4 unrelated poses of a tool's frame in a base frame.
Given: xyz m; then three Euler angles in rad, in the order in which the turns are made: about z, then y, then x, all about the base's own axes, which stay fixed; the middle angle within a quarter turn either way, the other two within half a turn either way.
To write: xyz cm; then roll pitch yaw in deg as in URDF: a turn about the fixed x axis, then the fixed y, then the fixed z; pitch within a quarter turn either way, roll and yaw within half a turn. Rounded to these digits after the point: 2 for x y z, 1 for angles.
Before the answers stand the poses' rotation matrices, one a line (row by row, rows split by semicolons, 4 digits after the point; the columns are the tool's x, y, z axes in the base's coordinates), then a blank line. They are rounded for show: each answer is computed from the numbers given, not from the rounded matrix.
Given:
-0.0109, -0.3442, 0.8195, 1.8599, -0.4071, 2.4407
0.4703, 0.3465, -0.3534, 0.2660, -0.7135, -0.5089
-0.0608, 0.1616, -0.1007, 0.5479, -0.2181, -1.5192
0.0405, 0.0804, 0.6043, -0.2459, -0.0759, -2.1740
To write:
-0.2618 -0.8802 -0.3959; -0.6598 0.4626 -0.5922; 0.7044 0.1062 -0.7018
0.7295 -0.1988 -0.6545; 0.5372 0.7587 0.3684; 0.4234 -0.6203 0.6603
0.8334 -0.5086 -0.2164; 0.2113 -0.0685 0.9750; -0.5107 -0.8583 0.0504
0.9671 0.2427 -0.0758; 0.1987 -0.5350 0.8212; 0.1587 -0.8092 -0.5657

-1.09, -34.42, 81.95, 171.4, -44.8, -111.6
47.03, 34.65, -35.34, -43.2, -25.0, 36.4
-6.08, 16.16, -10.07, -86.6, 30.7, 14.2
4.05, 8.04, 60.43, -125.0, -9.1, 11.6

